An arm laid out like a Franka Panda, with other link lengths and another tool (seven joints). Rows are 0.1 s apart.
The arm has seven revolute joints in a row. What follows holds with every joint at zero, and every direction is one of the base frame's.
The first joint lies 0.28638 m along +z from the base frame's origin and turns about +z.
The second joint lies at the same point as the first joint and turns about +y.
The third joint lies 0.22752 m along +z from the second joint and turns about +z.
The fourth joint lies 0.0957 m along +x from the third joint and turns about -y.
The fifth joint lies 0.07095 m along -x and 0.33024 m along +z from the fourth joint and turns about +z.
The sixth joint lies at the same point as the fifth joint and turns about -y.
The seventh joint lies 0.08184 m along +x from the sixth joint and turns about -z.
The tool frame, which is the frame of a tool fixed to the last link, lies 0.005 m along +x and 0.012 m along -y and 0.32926 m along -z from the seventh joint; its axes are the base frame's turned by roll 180, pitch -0.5 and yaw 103 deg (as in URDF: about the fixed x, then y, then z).
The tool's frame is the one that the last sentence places.
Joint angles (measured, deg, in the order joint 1, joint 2, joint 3, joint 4, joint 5, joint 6, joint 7), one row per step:
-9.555 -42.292 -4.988 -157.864 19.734 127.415 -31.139
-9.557 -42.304 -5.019 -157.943 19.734 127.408 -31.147
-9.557 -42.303 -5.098 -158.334 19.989 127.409 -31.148
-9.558 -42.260 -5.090 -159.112 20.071 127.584 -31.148
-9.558 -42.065 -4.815 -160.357 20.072 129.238 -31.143
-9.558 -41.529 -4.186 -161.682 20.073 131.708 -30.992
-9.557 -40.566 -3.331 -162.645 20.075 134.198 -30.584
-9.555 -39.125 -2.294 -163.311 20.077 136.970 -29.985
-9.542 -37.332 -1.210 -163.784 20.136 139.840 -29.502
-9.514 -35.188 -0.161 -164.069 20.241 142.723 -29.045
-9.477 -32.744 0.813 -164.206 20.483 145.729 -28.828
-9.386 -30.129 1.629 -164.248 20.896 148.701 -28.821
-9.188 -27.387 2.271 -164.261 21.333 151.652 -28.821
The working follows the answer.
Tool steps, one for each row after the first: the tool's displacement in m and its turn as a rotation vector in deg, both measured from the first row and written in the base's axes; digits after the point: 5 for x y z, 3 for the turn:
-0.00050 0.00004 -0.00059 0.037 0.065 -0.010
-0.00264 0.00134 -0.00357 0.403 0.390 -0.156
-0.00677 0.00270 -0.00995 0.592 1.024 -0.206
-0.00765 0.00141 -0.01813 0.127 1.034 -0.532
-0.00651 -0.00082 -0.02758 -0.767 0.828 -1.001
-0.00447 -0.00287 -0.03693 -1.759 0.745 -1.533
-0.00091 -0.00531 -0.04643 -2.893 0.633 -2.161
0.00307 -0.00750 -0.05641 -4.042 0.529 -2.638
0.00694 -0.00939 -0.06719 -5.103 0.531 -3.068
0.01112 -0.01119 -0.07848 -6.083 0.481 -3.381
0.01486 -0.01254 -0.09026 -6.878 0.460 -3.625
0.01768 -0.01352 -0.10283 -7.554 0.537 -3.874

Tool pose at each row, in the base's axes (x y z in m, rotation vector in deg; rounded; the steps above come from the unrounded poses):
0.41321 -0.02508 0.14888 98.351 140.831 34.658
0.41272 -0.02503 0.14829 98.424 140.869 34.659
0.41058 -0.02374 0.14530 98.955 140.982 34.903
0.40644 -0.02238 0.13893 99.541 141.376 34.699
0.40556 -0.02367 0.13075 99.746 140.997 34.036
0.40670 -0.02590 0.12130 99.795 140.272 32.945
0.40874 -0.02795 0.11194 99.957 139.548 31.635
0.41231 -0.03038 0.10244 100.141 138.681 30.157
0.41628 -0.03257 0.09247 100.148 137.962 28.677
0.42016 -0.03446 0.08168 100.203 137.364 27.251
0.42434 -0.03627 0.07040 100.118 136.857 25.985
0.42808 -0.03762 0.05862 100.047 136.463 24.950
0.43089 -0.03860 0.04605 100.095 136.142 24.000

